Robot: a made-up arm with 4 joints. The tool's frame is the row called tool.
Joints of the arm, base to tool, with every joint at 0 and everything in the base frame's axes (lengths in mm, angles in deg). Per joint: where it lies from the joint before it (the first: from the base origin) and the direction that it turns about. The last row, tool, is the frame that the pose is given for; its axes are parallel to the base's.
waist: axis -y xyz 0 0 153.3
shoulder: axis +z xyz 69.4 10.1 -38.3
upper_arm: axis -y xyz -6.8 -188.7 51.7
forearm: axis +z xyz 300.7 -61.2 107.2
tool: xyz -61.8 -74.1 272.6
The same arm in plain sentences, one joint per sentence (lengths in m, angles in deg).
The arm has four revolute joints in a row. What follows holds with every joint at zero, and every direction is one of the base frame's.
Joint 1 sits 0.1533 m along +z from the base frame's origin and rotates about -y.
Joint 2 sits 0.0694 m along +x and 0.0101 m along +y and 0.0383 m along -z from joint 1 and rotates about +z.
Joint 3 sits 0.0068 m along -x and 0.1887 m along -y and 0.0517 m along +z from joint 2 and rotates about -y.
Joint 4 sits 0.3007 m along +x and 0.0612 m along -y and 0.1072 m along +z from joint 3 and rotates about +z.
The tool frame, which is the frame that the pose is given for, sits 0.0618 m along -x and 0.0741 m along -y and 0.2726 m along +z from joint 4; its axes are parallel to the base frame's.

